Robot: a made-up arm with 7 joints.
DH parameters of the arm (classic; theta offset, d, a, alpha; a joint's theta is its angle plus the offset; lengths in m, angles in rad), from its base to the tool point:
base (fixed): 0 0.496 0.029 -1.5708
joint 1: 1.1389 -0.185 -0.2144 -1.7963
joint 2: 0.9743 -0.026 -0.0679 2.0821
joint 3: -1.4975 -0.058 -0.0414 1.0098
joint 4: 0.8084 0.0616 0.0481 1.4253
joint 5: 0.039 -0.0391 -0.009 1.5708
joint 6: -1.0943 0 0.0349 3.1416
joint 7: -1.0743 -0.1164 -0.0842 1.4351
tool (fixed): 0.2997 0.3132 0 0
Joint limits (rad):
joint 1: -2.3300..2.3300
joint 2: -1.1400..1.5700
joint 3: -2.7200..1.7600
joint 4: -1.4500..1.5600
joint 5: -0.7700..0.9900
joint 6: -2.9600..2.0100
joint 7: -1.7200..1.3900
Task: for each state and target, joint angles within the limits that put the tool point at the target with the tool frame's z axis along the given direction. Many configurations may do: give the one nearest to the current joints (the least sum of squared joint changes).
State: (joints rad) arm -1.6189 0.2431 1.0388 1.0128 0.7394 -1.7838 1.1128
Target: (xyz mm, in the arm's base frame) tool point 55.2 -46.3 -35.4 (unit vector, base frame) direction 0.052 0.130 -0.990
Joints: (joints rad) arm -1.9989 0.3298 0.5610 1.3227 0.5510 -2.2111 1.3900
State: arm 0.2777 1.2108 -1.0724 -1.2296 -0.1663 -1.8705 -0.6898
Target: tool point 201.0 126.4 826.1 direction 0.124 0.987 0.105
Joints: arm 1.0204 0.5752 -1.2970 -0.7100 -0.1480 -2.0279 -0.5969
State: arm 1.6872 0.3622 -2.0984 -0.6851 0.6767 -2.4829 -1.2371
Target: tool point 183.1 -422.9 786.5 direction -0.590 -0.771 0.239
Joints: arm 1.5183 0.0880 -2.5014 -1.2735 0.8429 -2.2356 -1.5899
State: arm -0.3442 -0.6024 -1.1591 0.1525 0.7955 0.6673 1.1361
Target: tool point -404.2 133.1 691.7 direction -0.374 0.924 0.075
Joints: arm -0.7957 -0.0272 -0.6452 -0.6295 0.8107 0.2567 1.3900
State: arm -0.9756 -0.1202 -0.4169 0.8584 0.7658 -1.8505 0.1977
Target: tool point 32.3 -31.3 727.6 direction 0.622 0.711 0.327
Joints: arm -0.4944 0.0050 -0.3721 1.2123 0.6466 -1.1885 -0.5568
